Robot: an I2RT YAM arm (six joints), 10 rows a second.
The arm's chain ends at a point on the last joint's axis. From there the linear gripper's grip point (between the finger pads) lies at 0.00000 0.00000 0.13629 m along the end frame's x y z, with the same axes.
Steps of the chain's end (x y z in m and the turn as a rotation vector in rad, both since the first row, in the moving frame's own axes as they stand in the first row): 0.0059, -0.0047, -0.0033, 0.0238, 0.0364, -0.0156; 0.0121, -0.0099, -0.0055, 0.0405, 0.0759, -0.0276; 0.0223, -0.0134, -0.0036, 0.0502, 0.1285, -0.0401; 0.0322, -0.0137, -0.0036, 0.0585, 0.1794, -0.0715; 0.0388, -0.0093, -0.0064, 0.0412, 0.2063, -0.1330; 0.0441, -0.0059, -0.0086, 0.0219, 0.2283, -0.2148; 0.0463, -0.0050, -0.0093, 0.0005, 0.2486, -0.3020; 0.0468, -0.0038, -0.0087, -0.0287, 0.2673, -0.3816
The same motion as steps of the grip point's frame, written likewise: 0.0108, -0.0080, -0.0034, 0.0238, 0.0364, -0.0156; 0.0224, -0.0156, -0.0060, 0.0405, 0.0759, -0.0276; 0.0396, -0.0206, -0.0049, 0.0502, 0.1285, -0.0401; 0.0562, -0.0225, -0.0060, 0.0585, 0.1794, -0.0715; 0.0663, -0.0167, -0.0094, 0.0412, 0.2063, -0.1330; 0.0744, -0.0122, -0.0122, 0.0219, 0.2283, -0.2148; 0.0793, -0.0101, -0.0135, 0.0005, 0.2486, -0.3020; 0.0827, -0.0069, -0.0135, -0.0287, 0.2673, -0.3816
